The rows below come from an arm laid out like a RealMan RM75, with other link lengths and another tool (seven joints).
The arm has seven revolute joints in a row. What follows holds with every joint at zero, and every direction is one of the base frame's. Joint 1 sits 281.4 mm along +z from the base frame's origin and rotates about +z. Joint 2 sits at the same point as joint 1 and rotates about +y. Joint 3 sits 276.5 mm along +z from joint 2 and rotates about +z. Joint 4 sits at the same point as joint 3 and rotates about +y. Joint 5 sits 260.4 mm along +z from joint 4 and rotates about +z. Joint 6 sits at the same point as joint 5 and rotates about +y. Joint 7 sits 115.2 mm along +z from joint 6 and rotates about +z. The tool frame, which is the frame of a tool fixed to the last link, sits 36 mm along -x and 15 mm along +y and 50 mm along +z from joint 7; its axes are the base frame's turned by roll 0, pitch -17.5 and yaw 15 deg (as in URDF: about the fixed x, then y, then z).
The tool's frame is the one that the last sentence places.
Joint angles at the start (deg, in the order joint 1, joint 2, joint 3, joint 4, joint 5, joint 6, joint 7):
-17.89 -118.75 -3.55 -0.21 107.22 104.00 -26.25
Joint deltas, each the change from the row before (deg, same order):
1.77 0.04 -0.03 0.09 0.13 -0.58 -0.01
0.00 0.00 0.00 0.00 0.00 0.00 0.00
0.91 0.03 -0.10 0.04 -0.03 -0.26 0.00
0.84 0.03 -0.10 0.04 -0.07 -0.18 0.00
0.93 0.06 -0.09 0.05 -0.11 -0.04 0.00
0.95 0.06 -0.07 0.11 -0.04 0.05 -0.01
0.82 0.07 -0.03 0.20 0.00 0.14 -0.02
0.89 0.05 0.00 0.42 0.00 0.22 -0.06
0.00 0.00 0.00 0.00 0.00 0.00 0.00
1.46 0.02 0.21 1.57 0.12 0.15 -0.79
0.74 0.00 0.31 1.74 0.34 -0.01 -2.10
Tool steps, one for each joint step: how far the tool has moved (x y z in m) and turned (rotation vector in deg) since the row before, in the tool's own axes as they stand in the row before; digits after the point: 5 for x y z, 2 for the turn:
-0.00672 0.00006 -0.01309 1.11 -1.93 -0.42
0.00000 0.00000 0.00000 0.00 0.00 0.00
-0.00335 -0.00056 -0.00667 0.74 -0.92 -0.22
-0.00293 -0.00068 -0.00618 0.72 -0.78 -0.20
-0.00280 -0.00098 -0.00699 0.79 -0.72 -0.18
-0.00270 -0.00093 -0.00730 0.70 -0.68 -0.13
-0.00215 -0.00117 -0.00657 0.53 -0.55 0.01
-0.00227 -0.00173 -0.00741 0.54 -0.60 0.14
0.00000 0.00000 0.00000 0.00 0.00 0.00
-0.00468 -0.00472 -0.01346 0.48 -1.54 0.34
-0.00275 -0.00400 -0.00848 -0.59 -1.29 -0.56

